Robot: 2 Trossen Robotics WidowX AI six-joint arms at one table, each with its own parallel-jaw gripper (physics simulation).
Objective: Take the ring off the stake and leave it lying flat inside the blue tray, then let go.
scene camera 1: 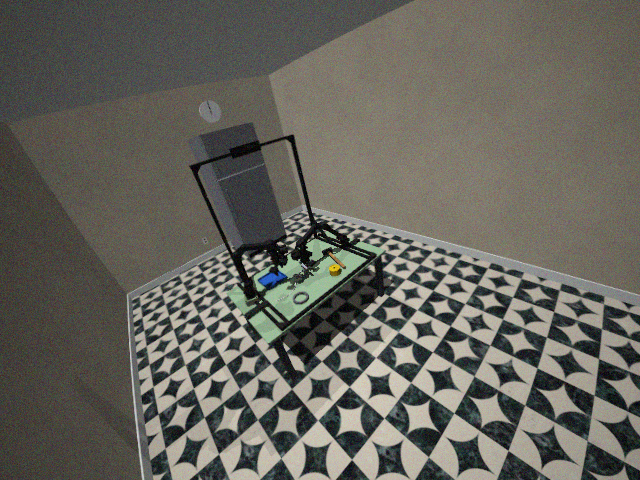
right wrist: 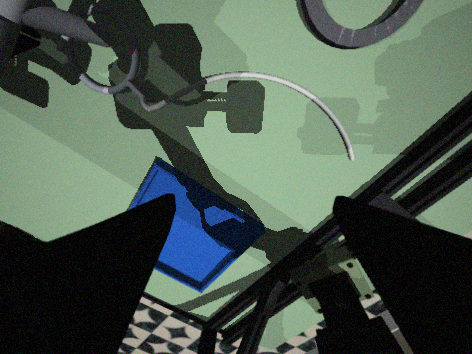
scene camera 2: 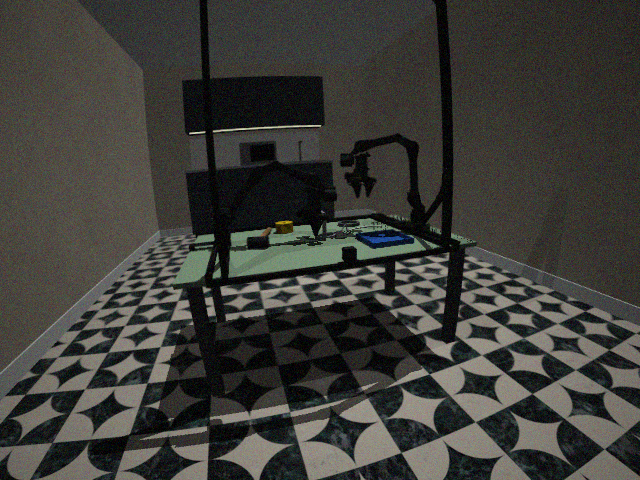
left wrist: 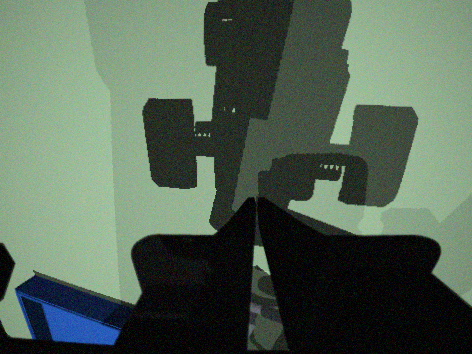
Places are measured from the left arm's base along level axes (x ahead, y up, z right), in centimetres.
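Pixels of known places: left gripper, between the fingertips: [right wrist: 36, 38] [scene camera 2: 315, 235] [left wrist: 255, 203]; right gripper, between the fingertips: [scene camera 1: 280, 271] [right wrist: 255, 202] [scene camera 2: 362, 197]; left arm's base, origin of its link: [scene camera 1: 345, 246]; right arm's base, origin of its link: [scene camera 1: 250, 296] [right wrist: 333, 289] [scene camera 2: 418, 221].
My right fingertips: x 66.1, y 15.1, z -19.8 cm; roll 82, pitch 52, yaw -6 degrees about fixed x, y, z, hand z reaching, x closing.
Note:
For each thing: its top centre in the pictures, then the offset to it from my right fingertips. "*": a spot on its surface instead.
- grey stake, centre of its top: [scene camera 2: 323, 212] dx -19.7, dy -5.6, dz +5.8 cm
- thin grey ring, a spot on its surface: [right wrist: 107, 90] * dx -15.1, dy -15.4, dz +10.8 cm
- blue tray, centre of its top: [right wrist: 181, 240] [scene camera 2: 384, 235] [scene camera 1: 271, 277] dx +7.0, dy -14.8, dz +19.2 cm
- thick dark ring, centre of its top: [scene camera 2: 348, 222] [scene camera 1: 300, 297] dx -6.2, dy -15.6, dz -17.7 cm
- pale curved wire, a spot on its surface: [right wrist: 300, 87] * dx -1.3, dy -16.5, dz -7.9 cm
- yellow round object, centre of its top: [scene camera 2: 284, 222] [scene camera 1: 334, 267] dx -40.9, dy -12.0, dz -6.9 cm
- hammer, centre of its top: [scene camera 2: 263, 229] [scene camera 1: 334, 255] dx -48.8, dy -12.0, dz +8.9 cm
The grey stake [scene camera 2: 324, 228] [right wrist: 65, 27] stands on the green table. A thin grey ring [right wrist: 107, 90] shows low around its base in the right wrist view; part of it is hidden. My left gripper [scene camera 2: 316, 236] [left wrist: 255, 203] is low beside the stake, with its fingertips almost touching. I cannot make out the ring between them; the fingers cover much of that spot. The blue tray [scene camera 1: 270, 280] [scene camera 2: 385, 243] [left wrist: 75, 300] [right wrist: 205, 282] lies flat with no ring in it. My right gripper [scene camera 2: 362, 195] [right wrist: 255, 202] is open and empty, high above the table near the tray.
A thick dark ring [scene camera 1: 301, 303] [scene camera 2: 348, 225] [right wrist: 345, 39] lies flat on the table. A pale curved wire [right wrist: 300, 87] lies between it and the tray. A yellow round object [scene camera 1: 334, 270] [scene camera 2: 283, 227] and a hammer [scene camera 1: 338, 260] [scene camera 2: 257, 241] lie on the other side of the stake.

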